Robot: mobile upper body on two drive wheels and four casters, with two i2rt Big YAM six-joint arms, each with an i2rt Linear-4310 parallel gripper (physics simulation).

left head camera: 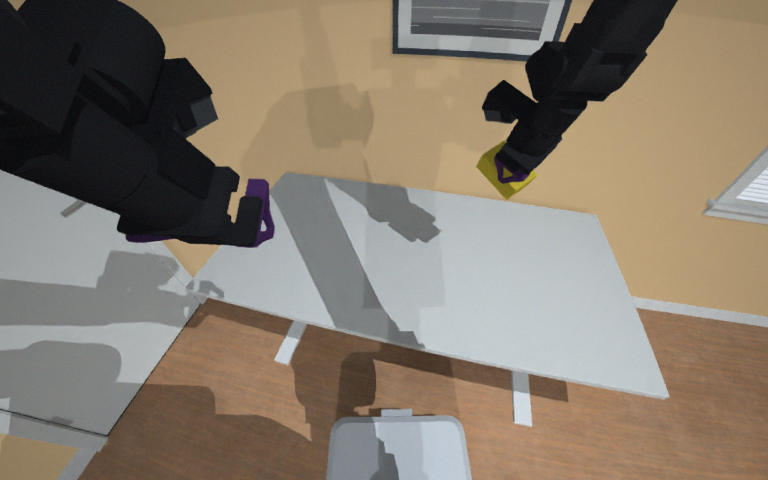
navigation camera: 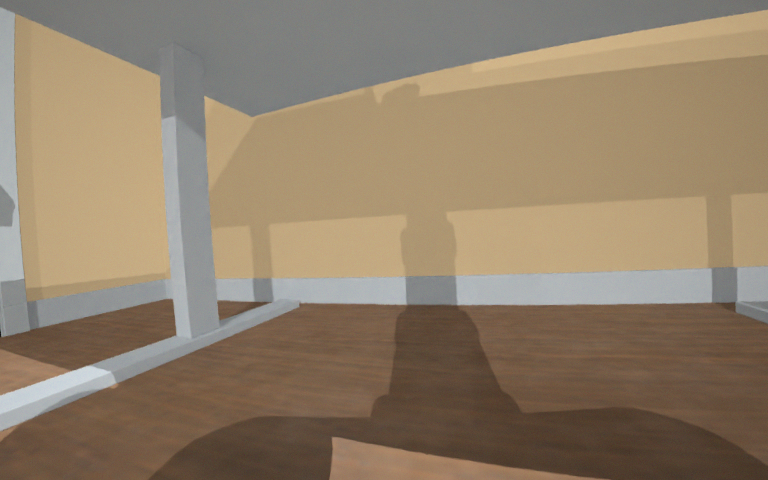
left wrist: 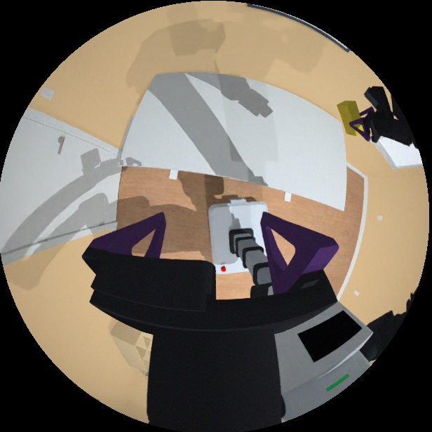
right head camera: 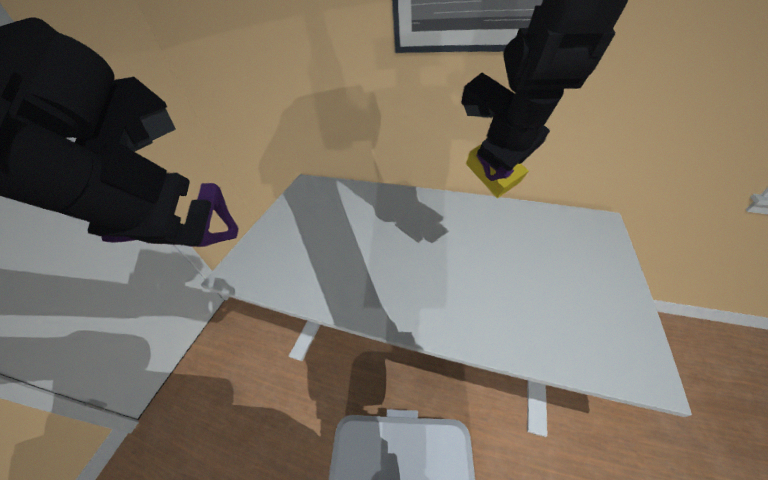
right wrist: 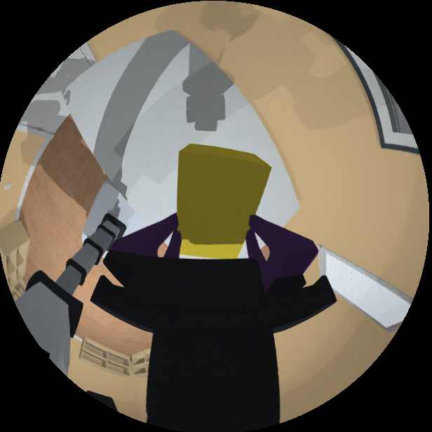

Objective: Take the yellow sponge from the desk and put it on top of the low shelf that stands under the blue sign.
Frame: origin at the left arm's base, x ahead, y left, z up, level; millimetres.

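Seen in the pictures: left gripper, fingertip midpoint: point(left head camera: 235, 231) point(right head camera: 205, 231); right gripper, fingertip midpoint: point(left head camera: 509, 172) point(right head camera: 499, 169).
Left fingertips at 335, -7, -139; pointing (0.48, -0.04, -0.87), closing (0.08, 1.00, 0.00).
A point is followed by its place in that frame, as x, y, z.
The yellow sponge point(left head camera: 489, 168) {590, -409, -215} point(right head camera: 478, 164) {587, -410, -211} point(left wrist: 346, 117) point(right wrist: 222, 195) is held between the purple fingers of my right gripper point(left head camera: 512, 170) {584, -452, -221} point(right head camera: 497, 168) {584, -452, -221} point(left wrist: 353, 120) point(right wrist: 213, 216). Both are in the air near the far edge of the white desk point(left head camera: 481, 283) {630, -519, -690} point(right head camera: 498, 271) {686, -569, -690} point(left wrist: 310, 145) point(right wrist: 155, 135). My left gripper point(left wrist: 212, 217) is open and empty, its fingers wide apart. In the right wrist view, low wooden shelves with compartments stand at the lower left point(right wrist: 106, 368) and far left point(right wrist: 15, 237). The blue sign does not show, so I cannot tell which shelf is under it.
A white door point(left head camera: 33, 226) {740, 1062, -480} is at the left. A framed picture point(left head camera: 453, 54) {1198, -440, -128} hangs behind the desk, and a window point(left head camera: 753, 192) {917, -1741, -516} point(right wrist: 365, 290) is at the right. The grey base point(left head camera: 430, 452) {196, -345, -1150} stands at the desk's near edge. A desk leg point(navigation camera: 189, 226) {934, 276, -1133} rises from a foot bar point(navigation camera: 249, 322) {1065, 226, -1394}.
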